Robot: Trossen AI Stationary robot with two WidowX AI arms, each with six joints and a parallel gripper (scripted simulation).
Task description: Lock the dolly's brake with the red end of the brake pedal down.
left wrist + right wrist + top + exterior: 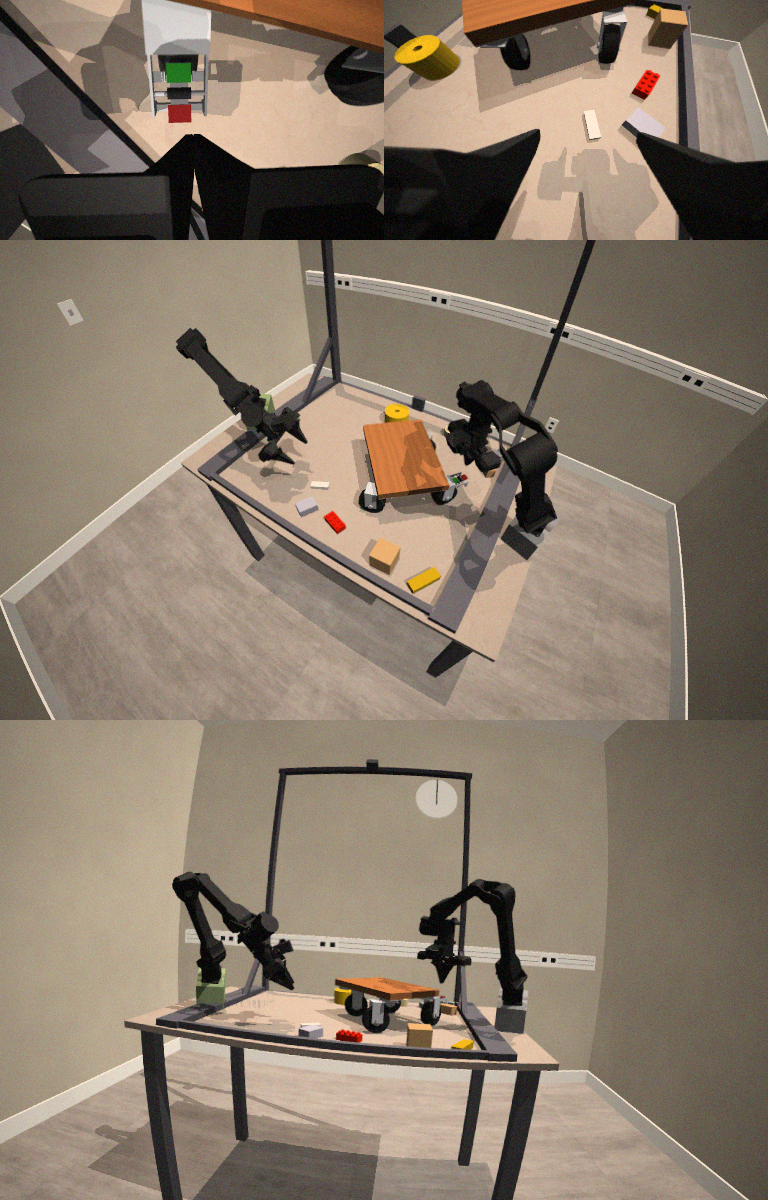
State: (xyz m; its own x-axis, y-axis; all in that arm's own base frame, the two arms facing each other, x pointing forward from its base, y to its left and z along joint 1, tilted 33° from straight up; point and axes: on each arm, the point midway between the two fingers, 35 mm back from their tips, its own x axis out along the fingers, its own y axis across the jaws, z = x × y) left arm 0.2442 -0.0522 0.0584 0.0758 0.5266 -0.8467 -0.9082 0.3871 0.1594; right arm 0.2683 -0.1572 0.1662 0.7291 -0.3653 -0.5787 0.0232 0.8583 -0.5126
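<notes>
The caster brake pedal is 90 mm below my left hand and 20 mm ahead of it. From my left hand the other things lie so: yellow bar: 330 mm ahead, 160 mm below, 30 mm to the left; then tan cube: 330 mm ahead, 140 mm below, 90 mm to the right; then red brick: 300 mm ahead, 270 mm to the right, 150 mm below.
</notes>
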